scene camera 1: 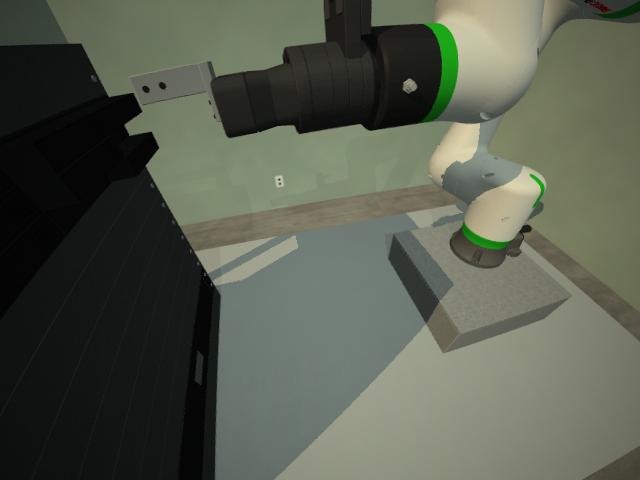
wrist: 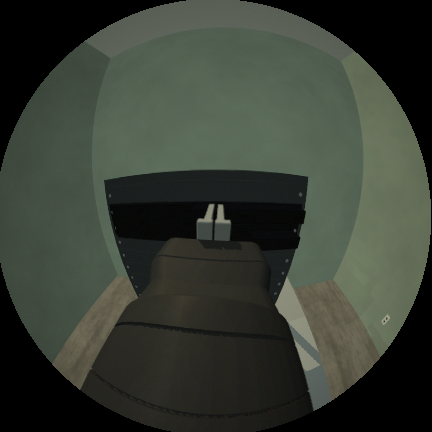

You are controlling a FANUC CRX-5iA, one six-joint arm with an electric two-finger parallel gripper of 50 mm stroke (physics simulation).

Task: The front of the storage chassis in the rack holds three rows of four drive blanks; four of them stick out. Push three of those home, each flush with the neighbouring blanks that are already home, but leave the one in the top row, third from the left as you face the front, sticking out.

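Where they show: gripper, fingertip midpoint: [scene camera 1: 138, 90] [wrist: 215, 212]; arm's base at its link origin: [scene camera 1: 476, 248].
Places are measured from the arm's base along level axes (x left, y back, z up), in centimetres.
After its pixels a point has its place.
The storage chassis [wrist: 155, 220] @(x 25.7, y -72.2, z 40.2 cm) is a near-black band across the rack in the wrist view; its rows and single blanks are too dark to separate there. Two dark blocks, apparently drive blanks, stick out at its right end: an upper one [scene camera 1: 124, 107] @(x -0.7, y -70.4, z 42.7 cm) [wrist: 302, 216] @(x -5.0, y -70.7, z 42.6 cm) and a lower one [scene camera 1: 142, 151] @(x 0.6, y -70.4, z 37.1 cm) [wrist: 292, 243] @(x -3.9, y -70.6, z 36.6 cm). Farther left in the scene view, more dark blocks show, too dim to count. My gripper [scene camera 1: 136, 90] @(x 11.5, y -62.0, z 45.4 cm) [wrist: 215, 212] @(x 11.5, y -62.0, z 45.4 cm) is shut and empty. Its pale fingers point at the rack, in front of the upper middle of the chassis in the wrist view. Whether the tips touch anything I cannot tell.
The rack's dark panels [scene camera 1: 98, 268] @(x 15.3, y -74.4, z 29.3 cm) [wrist: 205, 187] @(x 14.7, y -74.4, z 46.9 cm) lie above and below the chassis, with studs along the side edges. The arm's grey base block [scene camera 1: 496, 289] @(x 13.5, y -4.2, z 0.0 cm) stands on the floor to the right in the scene view. Green walls [scene camera 1: 320, 155] [wrist: 225, 110] surround the cell.
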